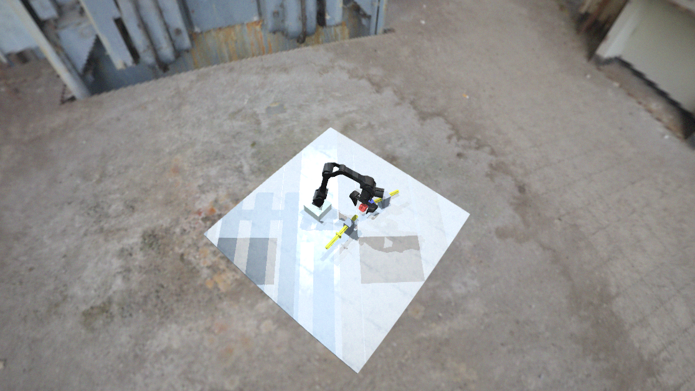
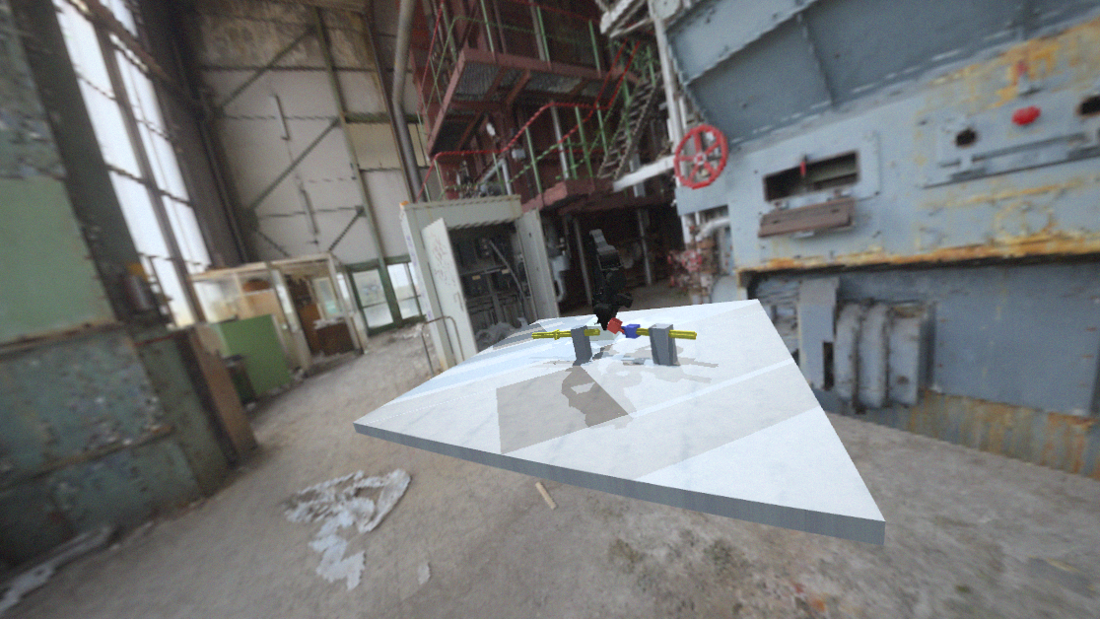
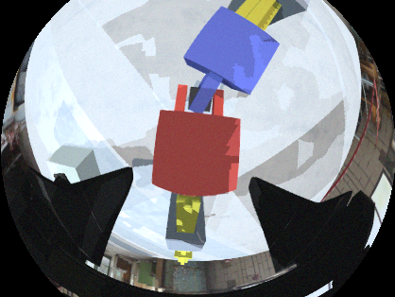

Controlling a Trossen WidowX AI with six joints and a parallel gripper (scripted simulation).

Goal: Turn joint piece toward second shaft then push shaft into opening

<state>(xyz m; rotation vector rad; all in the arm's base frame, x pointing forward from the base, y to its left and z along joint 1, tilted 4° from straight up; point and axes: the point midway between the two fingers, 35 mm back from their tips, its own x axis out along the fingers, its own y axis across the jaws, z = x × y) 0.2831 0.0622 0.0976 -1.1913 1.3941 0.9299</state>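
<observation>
Now: the red joint piece 3 cm to the left of my gripper tip.
</observation>
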